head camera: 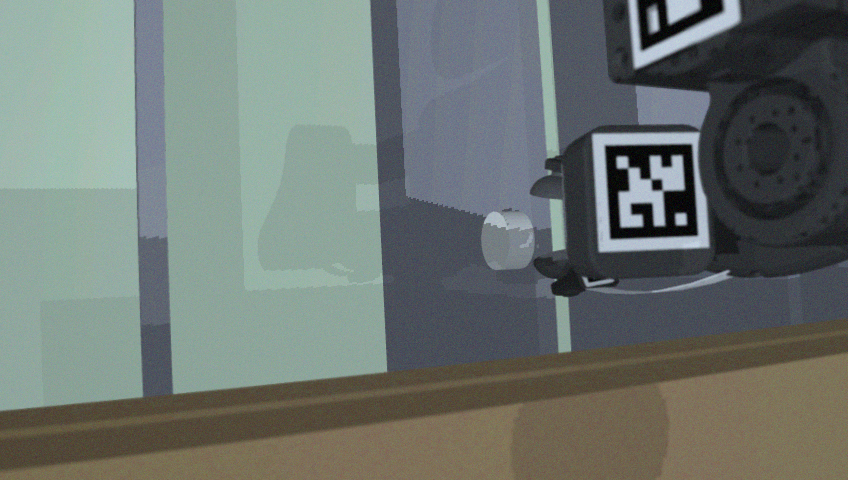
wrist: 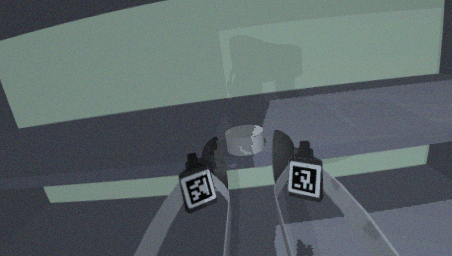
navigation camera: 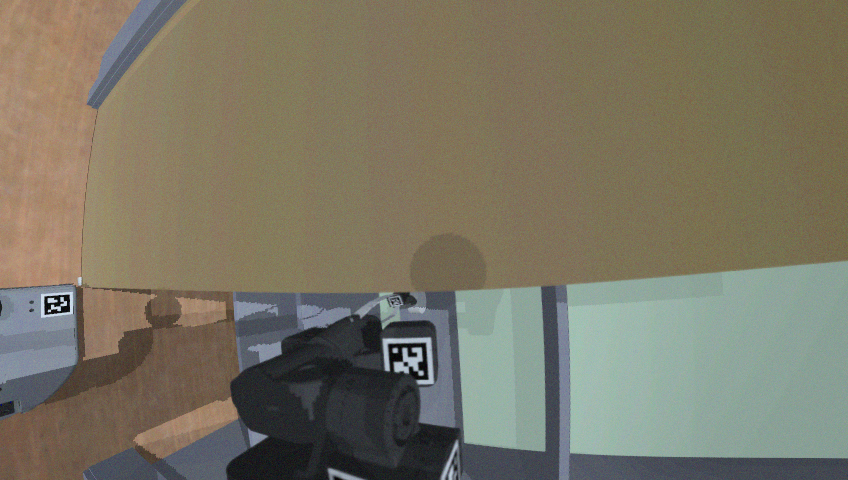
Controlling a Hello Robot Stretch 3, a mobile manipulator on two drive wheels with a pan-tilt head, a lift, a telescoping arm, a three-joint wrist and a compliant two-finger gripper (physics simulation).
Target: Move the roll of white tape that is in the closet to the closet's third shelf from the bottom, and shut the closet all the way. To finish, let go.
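The roll of white tape sits on a dark grey shelf of the closet. In the wrist view it stands upright on its flat side, near the shelf's front edge. My gripper is partly open, with nothing between its fingertips. The roll lies just beyond the tips, roughly centred between them and apart from both. In the navigation camera view, a small part of the roll shows beside a fingertip, and the other finger is hidden.
A large tan panel runs along the closet. Pale green back surfaces show behind the shelves. The robot's base stands on the wooden floor. My wrist is close to the closet's grey boards.
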